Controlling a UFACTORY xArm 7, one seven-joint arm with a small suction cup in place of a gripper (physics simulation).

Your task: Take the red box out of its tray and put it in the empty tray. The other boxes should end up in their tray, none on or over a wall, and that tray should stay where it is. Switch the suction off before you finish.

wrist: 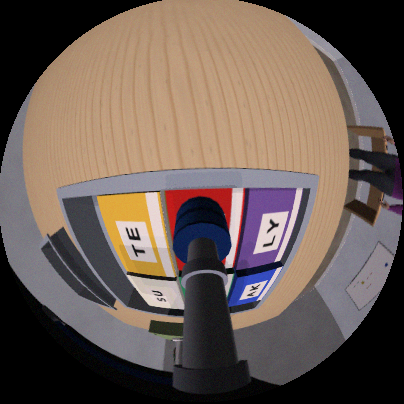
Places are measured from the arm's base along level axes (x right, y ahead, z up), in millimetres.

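Pixels of known places: hand, its tool point: (200, 218).
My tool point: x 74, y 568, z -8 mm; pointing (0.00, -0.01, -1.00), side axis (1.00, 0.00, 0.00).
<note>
For each thing: its top centre in the pictures, then the offset to it from my tool point. "*": a spot on its surface instead. Level surfaces: height alone.
- red box, a spot on its surface: (175, 200) * dz -10, dx -16, dy +9 mm
- yellow box, centre of its top: (135, 243) dz -1, dx -51, dy -21 mm
- purple box, centre of its top: (271, 233) dz -6, dx +59, dy -23 mm
- white box, centre of its top: (159, 296) dz +2, dx -52, dy -103 mm
- blue box, centre of its top: (252, 290) dz +2, dx +58, dy -104 mm
- empty tray, centre of its top: (66, 276) dz +1, dx -361, dy -183 mm
- wooden table, height of its surface: dz -49 mm
The tray (125, 181) with the boxes lies below the cup. The red box (175, 200) is in its upper middle row, between the yellow box (112, 210) marked TE and the purple box (257, 202) marked LY. The white box (145, 287) marked SU, a mostly hidden green box and the blue box (237, 295) marked AK are in the other row. My suction cup (202, 240) is over the red box and hides much of it. It looks uncompressed, and the red box looks level with its neighbours. The empty tray (70, 255) shows at the left.
A dark open strip runs inside the box tray's left side. The wooden table (175, 90) stretches above the tray in view. An olive-green object (166, 328) is beyond the tray's lower edge. A person (375, 162) stands beside a brown frame off the table's right side.
</note>
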